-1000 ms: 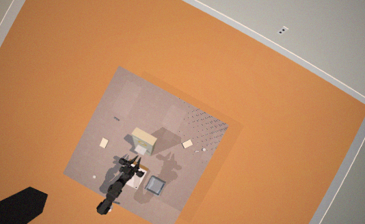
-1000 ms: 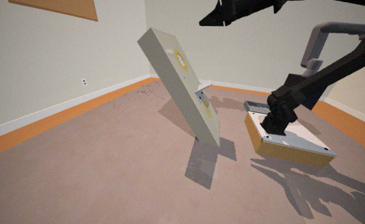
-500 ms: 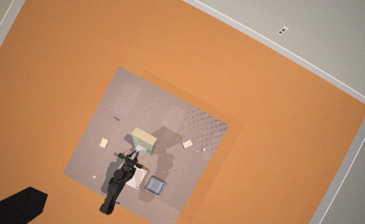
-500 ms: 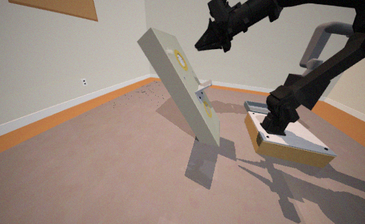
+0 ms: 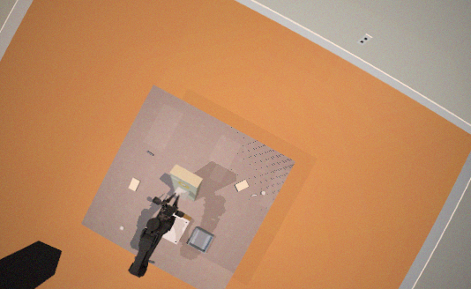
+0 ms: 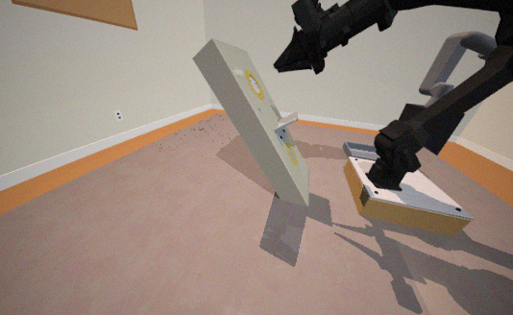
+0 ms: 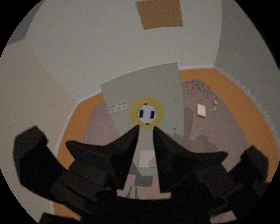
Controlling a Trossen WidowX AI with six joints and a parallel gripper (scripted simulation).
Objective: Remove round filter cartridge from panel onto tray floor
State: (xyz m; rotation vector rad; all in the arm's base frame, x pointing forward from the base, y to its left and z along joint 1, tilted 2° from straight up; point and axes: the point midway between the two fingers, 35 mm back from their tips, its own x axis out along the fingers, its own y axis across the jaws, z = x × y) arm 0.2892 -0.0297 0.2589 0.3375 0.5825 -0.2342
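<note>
Right now my gripper tip is 60 mm short of the round filter cartridge, 50 mm above it and 10 mm to the left of it. Also, from my gripper tip: grey tray 410 mm behind, 290 mm below, 230 mm to the right; pale service panel 120 mm below, 20 mm ahead; small grey bracket 140 mm below, 40 mm behind.
</note>
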